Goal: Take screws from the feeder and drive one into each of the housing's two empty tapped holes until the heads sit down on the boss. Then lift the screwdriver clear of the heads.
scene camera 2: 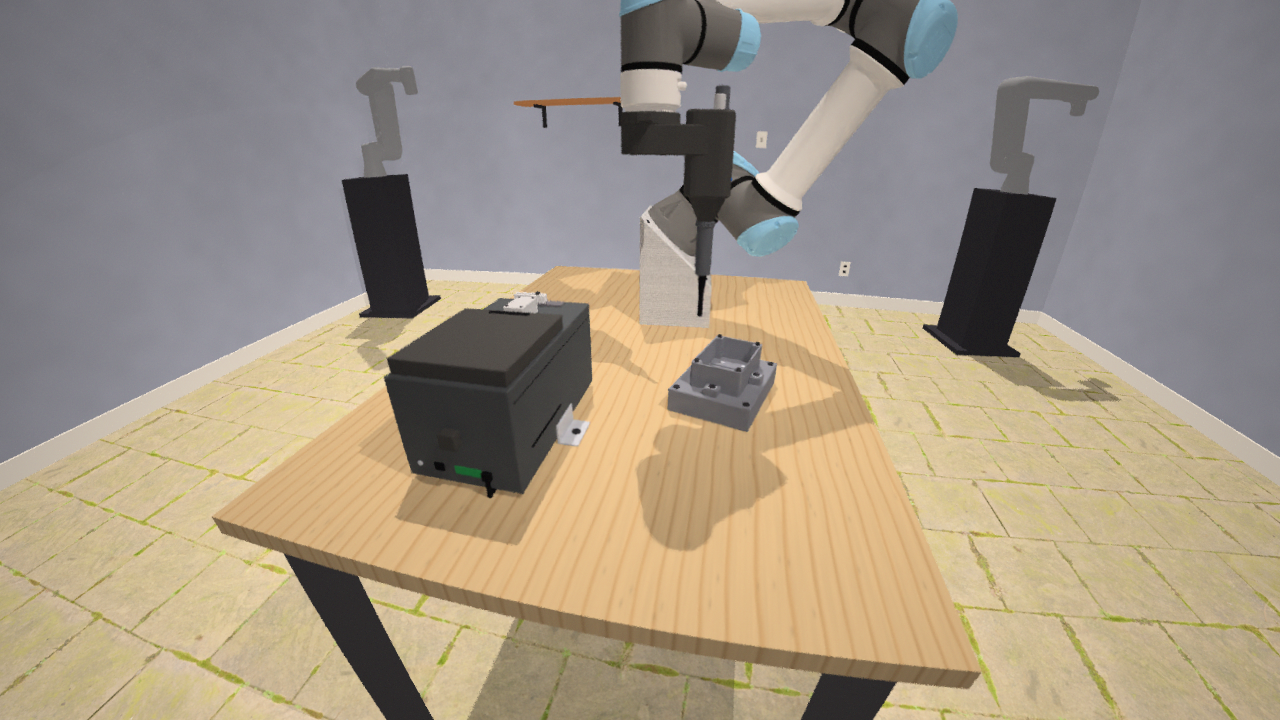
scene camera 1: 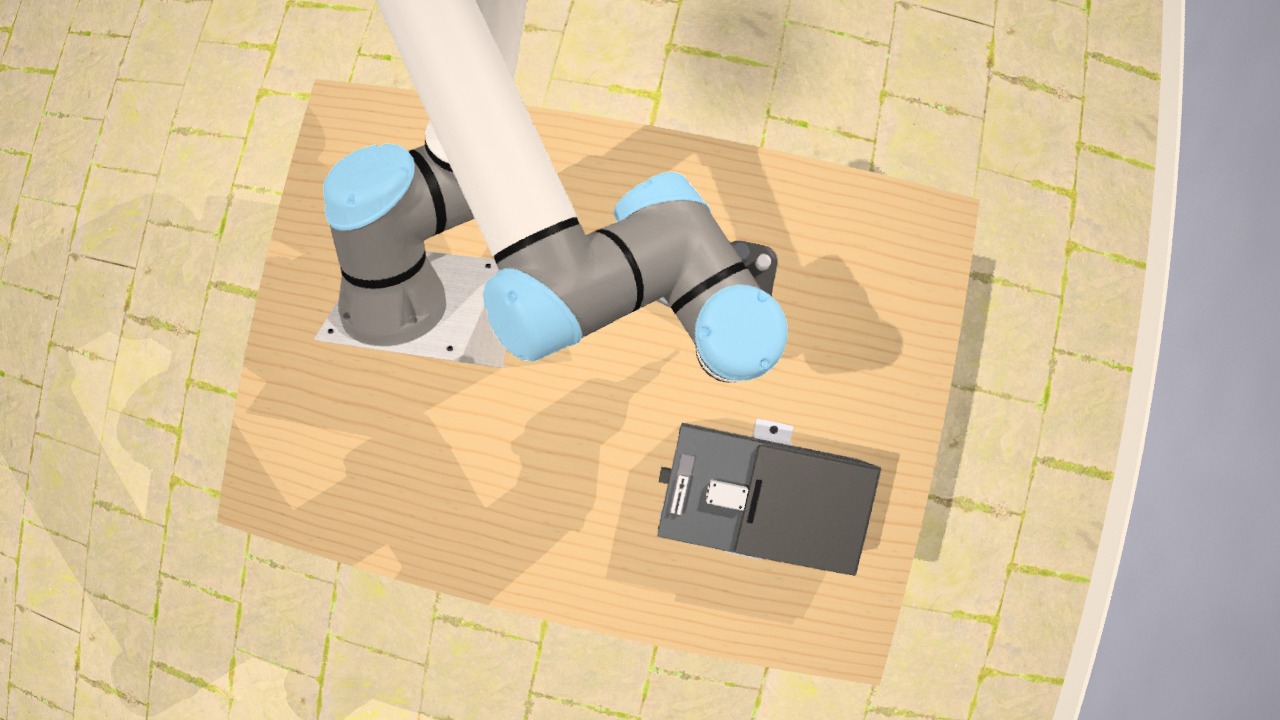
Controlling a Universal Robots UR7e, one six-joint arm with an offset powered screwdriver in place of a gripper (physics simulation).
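Note:
The screwdriver (scene camera 2: 700, 313) hangs upright from the arm in scene camera 2, its thin black bit above the housing and apart from it. Whether a screw sits on the tip is too small to tell. In scene camera 1 the arm hides the bit. The grey housing (scene camera 2: 707, 407) lies flat on the table, with an open raised box on a wider base. Dark spots show at the box's and base's corners; I cannot tell screw heads from empty holes. The black screw feeder (scene camera 1: 810, 510) (scene camera 2: 460, 416) stands beside it, with a small white plate (scene camera 1: 726, 495) on top.
The wooden table (scene camera 1: 358, 537) (scene camera 2: 626, 555) carries the arm's base plate (scene camera 1: 474, 344), feeder and housing. A small metal bracket (scene camera 1: 773, 430) (scene camera 2: 572, 429) sticks out from the feeder's side facing the housing. Two dark pedestals (scene camera 2: 386, 241) (scene camera 2: 993, 268) with grey arms stand on the floor beyond the table.

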